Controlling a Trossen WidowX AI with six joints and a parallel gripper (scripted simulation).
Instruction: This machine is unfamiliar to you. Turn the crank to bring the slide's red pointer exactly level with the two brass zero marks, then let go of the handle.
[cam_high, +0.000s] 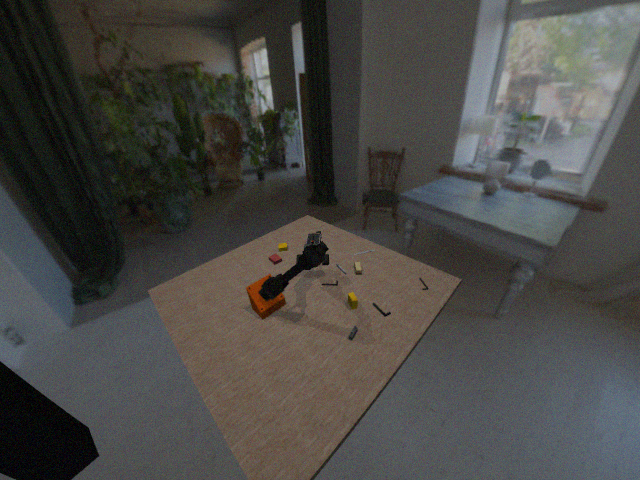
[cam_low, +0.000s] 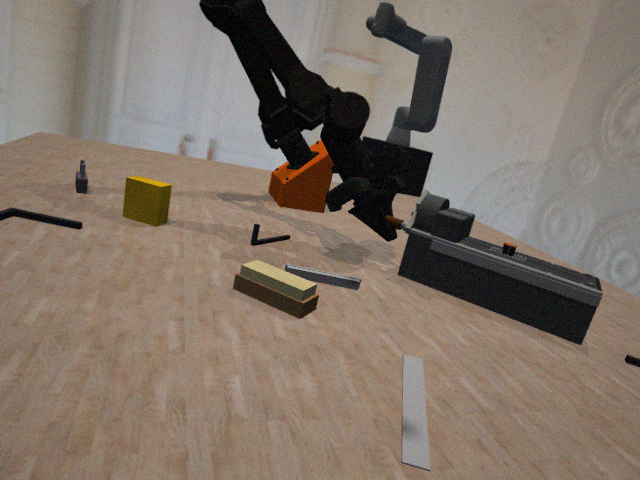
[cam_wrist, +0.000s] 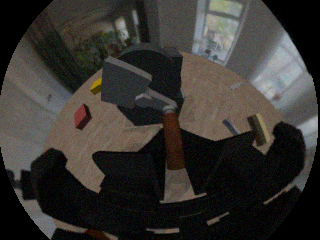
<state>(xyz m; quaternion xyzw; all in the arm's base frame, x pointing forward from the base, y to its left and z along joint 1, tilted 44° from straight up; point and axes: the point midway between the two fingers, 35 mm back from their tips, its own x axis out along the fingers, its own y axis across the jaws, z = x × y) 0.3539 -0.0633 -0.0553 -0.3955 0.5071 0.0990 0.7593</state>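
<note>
Right now my gripper tip is 1 cm past the brown crank handle, 1 cm to the left of it and 3 cm below it. Also, from my gripper tip: red pointer: 12 cm ahead, 11 cm to the left, 4 cm above; then tan-and-brown block: 12 cm ahead, 24 cm to the right, 3 cm below; then grey bar: 7 cm ahead, 15 cm to the right, 4 cm below.
</note>
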